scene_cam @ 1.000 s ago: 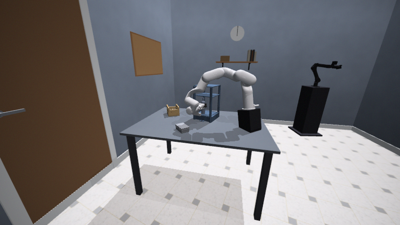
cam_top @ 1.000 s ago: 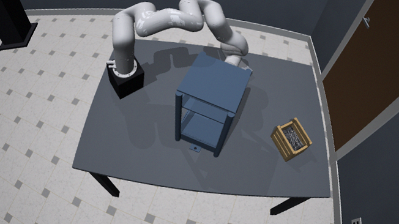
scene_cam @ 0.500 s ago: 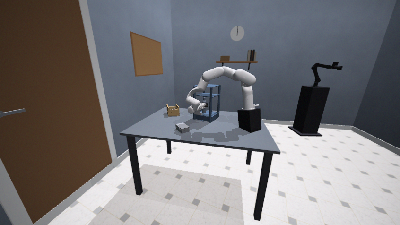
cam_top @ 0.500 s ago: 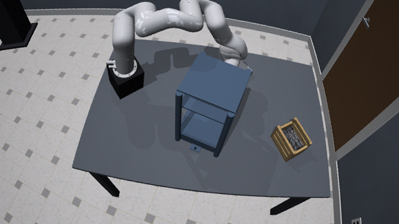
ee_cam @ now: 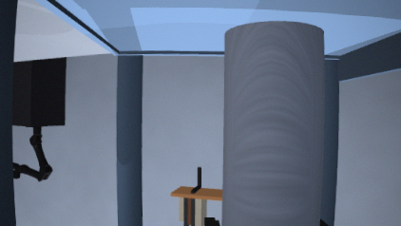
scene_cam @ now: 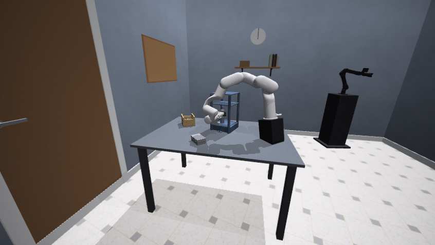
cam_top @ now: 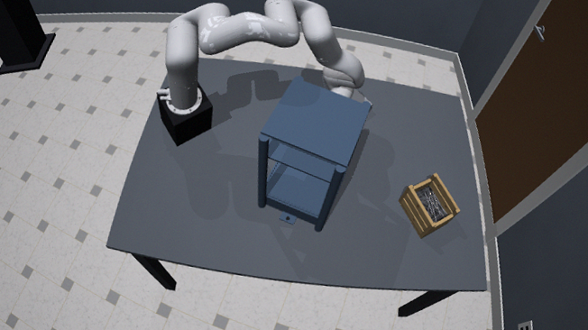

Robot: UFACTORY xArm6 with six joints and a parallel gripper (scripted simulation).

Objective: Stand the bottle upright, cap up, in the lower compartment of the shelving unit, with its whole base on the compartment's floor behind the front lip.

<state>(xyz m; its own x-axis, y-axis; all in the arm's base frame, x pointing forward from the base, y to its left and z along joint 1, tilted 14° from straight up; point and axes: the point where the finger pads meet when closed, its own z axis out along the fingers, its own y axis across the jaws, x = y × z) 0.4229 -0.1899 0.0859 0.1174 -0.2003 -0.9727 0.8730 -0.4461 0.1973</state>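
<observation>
Now: hand 6 cm to the left of the blue shelving unit, 3 cm past it and 1 cm below it. Round my hand: grey box: 31 cm to the left, 21 cm ahead, 15 cm below; then bottle: 1 cm above; then wooden crate: 40 cm ahead, 18 cm to the right, 13 cm below.
</observation>
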